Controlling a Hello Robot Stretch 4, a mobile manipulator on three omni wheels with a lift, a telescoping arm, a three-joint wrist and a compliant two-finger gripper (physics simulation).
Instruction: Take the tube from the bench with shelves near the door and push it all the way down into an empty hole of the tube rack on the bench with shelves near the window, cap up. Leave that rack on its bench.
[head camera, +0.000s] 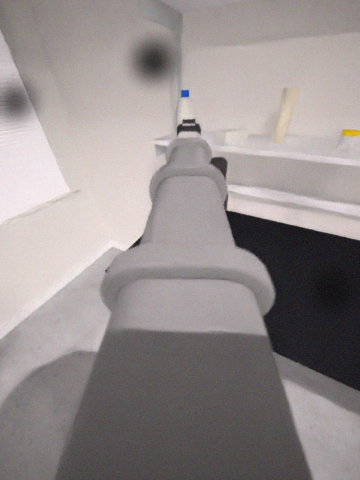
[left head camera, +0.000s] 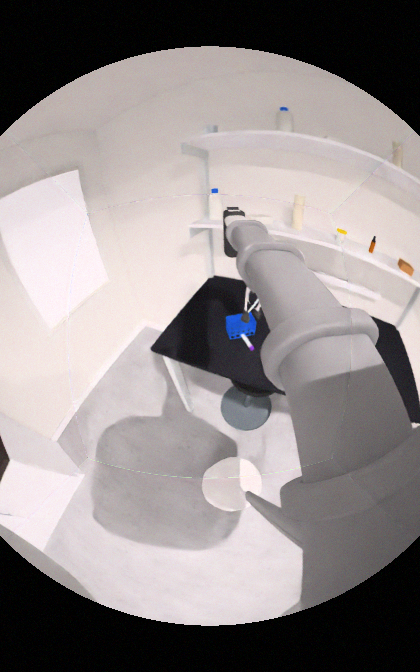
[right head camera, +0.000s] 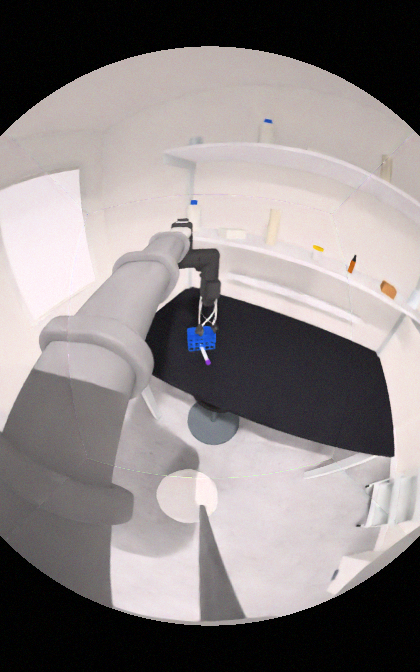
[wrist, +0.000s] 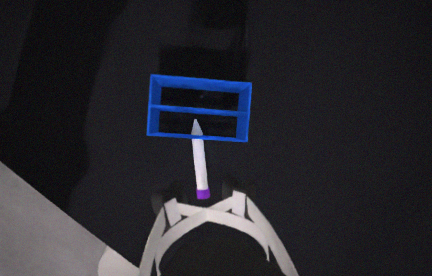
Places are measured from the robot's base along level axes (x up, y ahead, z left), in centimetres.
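Pixels of known places: gripper, fingertip midpoint: (wrist: 203, 191).
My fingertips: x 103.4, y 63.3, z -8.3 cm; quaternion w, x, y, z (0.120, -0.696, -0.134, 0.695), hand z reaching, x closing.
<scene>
For each thing: its middle in the pictures, then the offset to it from my fingertips. "*": a spot on its surface instead. Level surfaces: height alone.
- blue tube rack at the middle of its body: (wrist: 199, 110) dx -10.6, dy +8.3, dz +2.5 cm
- black bench top at its surface level: dx -14.7 cm
- white tube at the middle of its body: (wrist: 199, 158) dx -13.5, dy +1.5, dz +0.6 cm
- wall shelf at its surface level: dx +31.0 cm
- blue-capped bottle at a spot on its surface: (head camera: 185, 107) * dx +42.6, dy +47.9, dz +10.0 cm
- cream cylinder at a spot on its surface: (head camera: 285, 115) * dx +40.7, dy +30.4, dz -27.9 cm
- yellow-lidded jar at a spot on its surface: (head camera: 350, 134) * dx +36.3, dy +18.9, dz -46.6 cm
The blue tube rack (left head camera: 233, 320) (right head camera: 193, 332) (wrist: 200, 83) is on the black bench top (left head camera: 192, 327) (right head camera: 300, 370) (wrist: 325, 150) near the window. Small holes show on its side facing the head cameras; the wrist view looks onto two long openings. The white tube (left head camera: 247, 341) (right head camera: 204, 354) (wrist: 199, 165) has its pointed end within the rack's near outline and its purple cap sticking out towards the front edge, tilted or lying. My gripper (left head camera: 251, 315) (right head camera: 208, 329) (wrist: 203, 191) is open above them, its fingers apart and not gripping the tube. The head camera does not show the tube.
A wall shelf (head camera: 300, 153) (left head camera: 320, 239) (right head camera: 280, 254) above the bench holds a blue-capped bottle (head camera: 185, 107) (left head camera: 215, 205) (right head camera: 194, 217), a cream cylinder (head camera: 285, 115) (left head camera: 298, 212) (right head camera: 273, 226) and a yellow-lidded jar (head camera: 350, 134) (left head camera: 341, 234) (right head camera: 318, 251). A round stool base (left head camera: 246, 410) (right head camera: 213, 425) stands below the bench.
</scene>
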